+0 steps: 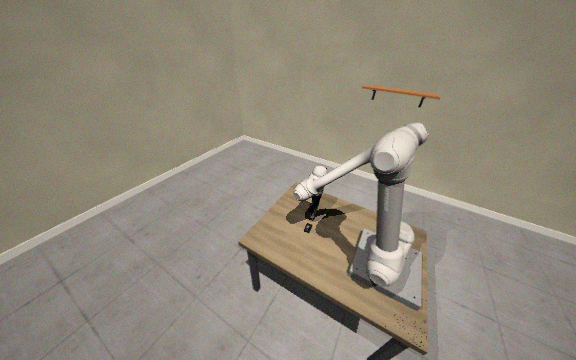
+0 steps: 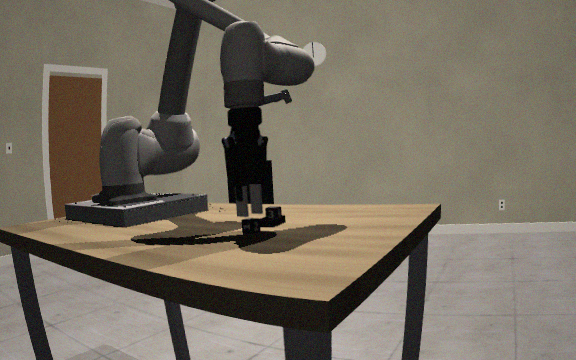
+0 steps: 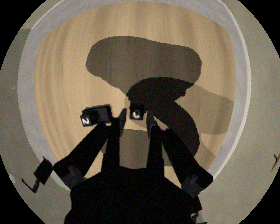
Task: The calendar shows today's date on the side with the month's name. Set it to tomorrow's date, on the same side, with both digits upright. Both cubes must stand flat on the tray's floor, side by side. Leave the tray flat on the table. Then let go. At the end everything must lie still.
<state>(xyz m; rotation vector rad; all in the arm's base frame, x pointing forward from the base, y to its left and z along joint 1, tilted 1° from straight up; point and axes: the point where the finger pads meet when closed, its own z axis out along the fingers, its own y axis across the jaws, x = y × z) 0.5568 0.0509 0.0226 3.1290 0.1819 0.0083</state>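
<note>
My gripper is now 6 cm above the dark cube. The rest, counted from my hand: dark calendar tray (10 cm to the left, 6 cm below, 4 cm behind).
</note>
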